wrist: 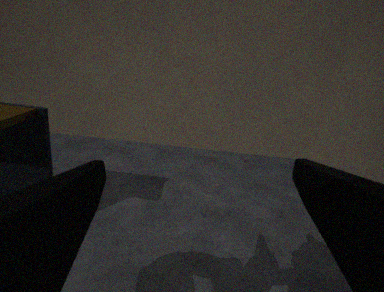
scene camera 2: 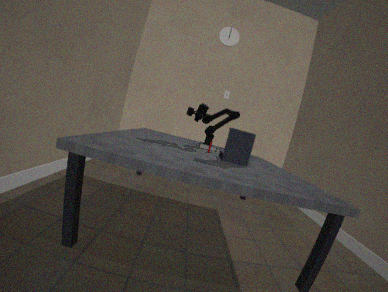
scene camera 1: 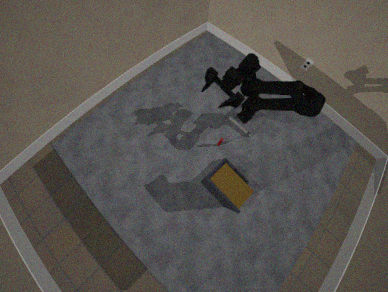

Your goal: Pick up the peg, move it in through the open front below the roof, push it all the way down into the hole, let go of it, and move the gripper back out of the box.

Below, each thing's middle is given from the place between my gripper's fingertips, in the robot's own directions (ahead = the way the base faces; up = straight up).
Right now the dark box [scene camera 1: 224, 182] is 29 cm to the left of my hand, 14 cm below it and 11 cm ahead of it.
